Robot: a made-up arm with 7 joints. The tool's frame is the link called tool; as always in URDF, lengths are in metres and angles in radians. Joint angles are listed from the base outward.
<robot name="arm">
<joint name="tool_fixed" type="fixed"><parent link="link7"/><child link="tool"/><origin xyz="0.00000 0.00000 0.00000" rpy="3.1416 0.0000 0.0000"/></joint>
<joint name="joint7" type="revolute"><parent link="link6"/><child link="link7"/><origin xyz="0.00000 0.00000 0.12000"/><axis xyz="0 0 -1"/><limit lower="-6.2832" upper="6.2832"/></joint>
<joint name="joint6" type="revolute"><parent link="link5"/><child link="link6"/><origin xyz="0.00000 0.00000 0.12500"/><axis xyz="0 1 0"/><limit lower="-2.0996" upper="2.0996"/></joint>
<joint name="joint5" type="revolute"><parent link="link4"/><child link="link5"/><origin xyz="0.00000 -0.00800 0.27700"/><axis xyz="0 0 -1"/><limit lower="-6.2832" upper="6.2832"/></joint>
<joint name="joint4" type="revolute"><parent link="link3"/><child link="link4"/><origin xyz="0.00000 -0.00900 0.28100"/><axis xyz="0 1 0"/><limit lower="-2.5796" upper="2.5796"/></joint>
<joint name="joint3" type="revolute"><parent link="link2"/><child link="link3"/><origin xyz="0.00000 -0.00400 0.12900"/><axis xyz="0 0 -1"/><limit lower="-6.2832" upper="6.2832"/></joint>
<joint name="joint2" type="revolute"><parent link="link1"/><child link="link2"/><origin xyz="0.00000 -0.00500 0.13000"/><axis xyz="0 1 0"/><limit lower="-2.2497" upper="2.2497"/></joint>
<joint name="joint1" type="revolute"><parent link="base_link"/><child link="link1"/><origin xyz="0.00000 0.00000 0.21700"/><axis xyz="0 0 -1"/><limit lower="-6.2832" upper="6.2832"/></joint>
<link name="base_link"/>
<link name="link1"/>
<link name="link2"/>
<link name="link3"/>
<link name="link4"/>
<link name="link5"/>
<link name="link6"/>
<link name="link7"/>
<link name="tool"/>
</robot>
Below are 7 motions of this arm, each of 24 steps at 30 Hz.
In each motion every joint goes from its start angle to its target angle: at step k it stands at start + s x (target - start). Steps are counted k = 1, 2, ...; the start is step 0. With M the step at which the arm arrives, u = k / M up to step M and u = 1 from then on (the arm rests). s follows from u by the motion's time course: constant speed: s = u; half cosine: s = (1 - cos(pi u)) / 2; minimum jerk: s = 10 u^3 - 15 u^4 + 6 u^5.
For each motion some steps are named. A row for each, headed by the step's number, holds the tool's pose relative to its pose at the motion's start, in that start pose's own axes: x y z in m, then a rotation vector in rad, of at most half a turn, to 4 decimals.
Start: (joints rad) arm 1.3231 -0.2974 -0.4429 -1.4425 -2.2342 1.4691 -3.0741
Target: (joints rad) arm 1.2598 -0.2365 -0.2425 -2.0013 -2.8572 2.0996 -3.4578
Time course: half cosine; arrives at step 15
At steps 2, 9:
2: -0.0064 0.0095 -0.0064 0.0282 0.0440 -0.0052
9: -0.1183 0.1262 -0.0598 0.3297 0.7418 -0.0494

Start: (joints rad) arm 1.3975 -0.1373 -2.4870 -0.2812 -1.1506 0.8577 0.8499
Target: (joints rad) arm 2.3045 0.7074 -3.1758 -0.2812 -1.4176 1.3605 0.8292
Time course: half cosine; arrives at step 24
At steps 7, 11, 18, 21, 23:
7: -0.1066 0.0079 0.0795 -0.0058 0.0509 0.0767
11: -0.2402 -0.0571 0.1580 -0.0735 0.1033 0.2177
18: -0.3960 -0.3340 0.2247 -0.3495 0.1008 0.5510
21: -0.4070 -0.4272 0.2285 -0.4504 0.0717 0.6453
23: -0.4074 -0.4571 0.2289 -0.4841 0.0599 0.6747

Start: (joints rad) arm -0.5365 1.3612 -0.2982 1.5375 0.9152 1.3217 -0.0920
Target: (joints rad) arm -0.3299 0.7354 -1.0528 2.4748 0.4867 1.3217 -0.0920
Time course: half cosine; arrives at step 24
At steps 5, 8, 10, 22, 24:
5: 0.0217 -0.0321 0.0224 -0.0602 0.0332 0.0559
8: 0.0587 -0.0768 0.0522 -0.1238 0.0736 0.1405
10: 0.0940 -0.1123 0.0725 -0.1569 0.0989 0.2126
22: 0.3038 -0.2520 0.0697 -0.0788 0.0669 0.5238
24: 0.3095 -0.2543 0.0669 -0.0717 0.0616 0.5293

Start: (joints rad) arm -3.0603 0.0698 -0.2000 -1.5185 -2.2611 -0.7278 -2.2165
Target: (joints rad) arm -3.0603 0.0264 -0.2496 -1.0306 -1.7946 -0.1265 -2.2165
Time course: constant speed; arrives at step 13
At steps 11, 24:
11: -0.0676 -0.1217 -0.0516 0.1604 0.2607 0.4751
24: -0.0811 -0.1502 -0.0533 0.1743 0.3429 0.5558

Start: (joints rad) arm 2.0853 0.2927 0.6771 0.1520 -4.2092 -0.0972 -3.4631
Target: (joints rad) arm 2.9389 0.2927 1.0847 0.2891 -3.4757 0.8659 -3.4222
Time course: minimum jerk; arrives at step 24
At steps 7, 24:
7: -0.0554 0.0264 0.0057 0.0191 0.1864 0.2958
24: -0.2609 0.0007 0.1043 -0.3571 0.5859 2.0567

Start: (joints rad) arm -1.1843 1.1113 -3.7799 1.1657 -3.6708 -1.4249 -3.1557
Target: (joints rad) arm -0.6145 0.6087 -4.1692 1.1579 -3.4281 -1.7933 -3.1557
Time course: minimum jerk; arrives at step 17
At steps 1, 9, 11, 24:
1: -0.0002 0.0003 -0.0008 0.0006 -0.0020 -0.0003
9: -0.0058 0.1153 -0.2069 0.1383 -0.5539 -0.1332
11: 0.0087 0.1710 -0.2617 0.1649 -0.7395 -0.2016
24: 0.0332 0.2405 -0.3091 0.1786 -0.9398 -0.2922

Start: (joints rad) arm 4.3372 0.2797 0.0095 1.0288 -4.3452 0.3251 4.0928
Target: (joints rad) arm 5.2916 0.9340 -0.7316 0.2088 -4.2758 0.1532 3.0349
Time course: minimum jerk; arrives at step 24
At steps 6, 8, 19, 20, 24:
6: 0.0041 0.0230 -0.0269 0.0137 0.0132 -0.1209
8: 0.0058 0.0559 -0.0532 0.0331 0.0322 -0.2526
19: -0.0929 0.5165 -0.0674 0.1844 0.5184 -1.2368
20: -0.1005 0.5410 -0.0568 0.1842 0.5553 -1.2733
24: -0.1099 0.5710 -0.0423 0.1825 0.6023 -1.3170

